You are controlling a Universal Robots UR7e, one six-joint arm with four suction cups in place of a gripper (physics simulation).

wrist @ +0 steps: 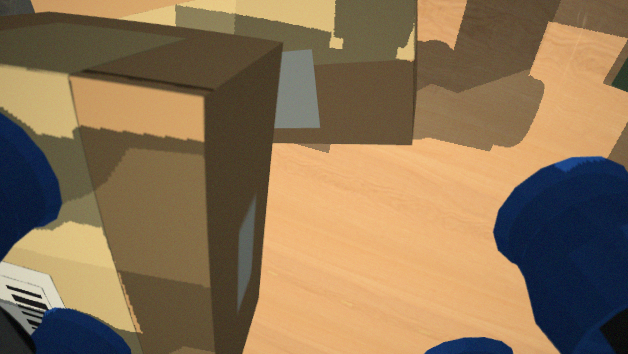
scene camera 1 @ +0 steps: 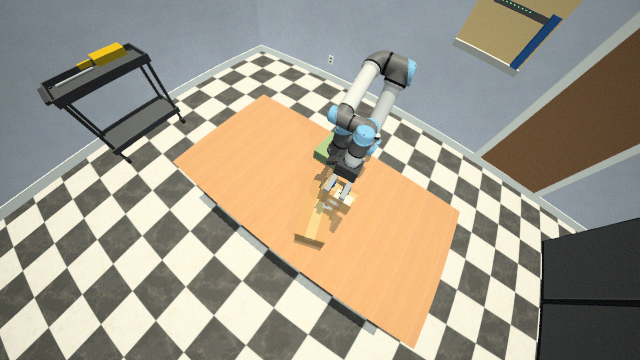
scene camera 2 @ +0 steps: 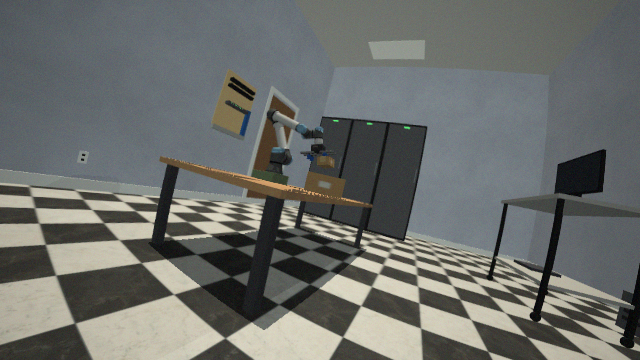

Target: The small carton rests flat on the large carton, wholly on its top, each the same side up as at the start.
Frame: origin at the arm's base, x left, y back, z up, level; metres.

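Seen in the pictures: hand, its tool point: [wrist: 283, 279] [scene camera 1: 342, 180]; arm's base, origin of its link: [scene camera 1: 338, 151] [scene camera 2: 273, 173].
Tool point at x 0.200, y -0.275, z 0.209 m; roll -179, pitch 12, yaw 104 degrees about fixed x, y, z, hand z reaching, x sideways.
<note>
Pixels of each thing's top centre, then the offset from my tool point to it. Level surfaces: height alone.
- small carton, centre of its top: [wrist: 19, 316] [scene camera 1: 340, 190] [scene camera 2: 327, 157] dx +0.032, dy -0.068, dz +0.038 m
- large carton, centre of its top: [wrist: 182, 41] [scene camera 1: 318, 208] [scene camera 2: 327, 176] dx -0.009, dy -0.138, dz -0.128 m
- table, height of its surface: dz -0.280 m
The small carton [scene camera 1: 334, 202] [scene camera 2: 325, 162] [wrist: 160, 200] is brown with a pale label on its side and a barcode label on top. It hangs level in the air under my suction gripper [scene camera 1: 339, 190] [scene camera 2: 318, 154], whose blue cups show in the wrist view. It is held by its top at the left cups; the right cups are over bare table. The large carton [scene camera 1: 314, 222] [scene camera 2: 325, 185] [wrist: 365, 100] stands on the table [scene camera 1: 390, 260]. In scene camera 2 a gap shows between the small carton and the large carton's top. How far they overlap from above is unclear.
A green block [scene camera 1: 324, 148] [scene camera 2: 270, 176] lies at the arm's base. A dark cart [scene camera 1: 102, 82] with a yellow box [scene camera 1: 107, 54] stands at the left in scene camera 1. Black cabinets [scene camera 1: 590, 270] [scene camera 2: 370, 165] and a desk monitor [scene camera 2: 580, 172] stand away from the table.
</note>
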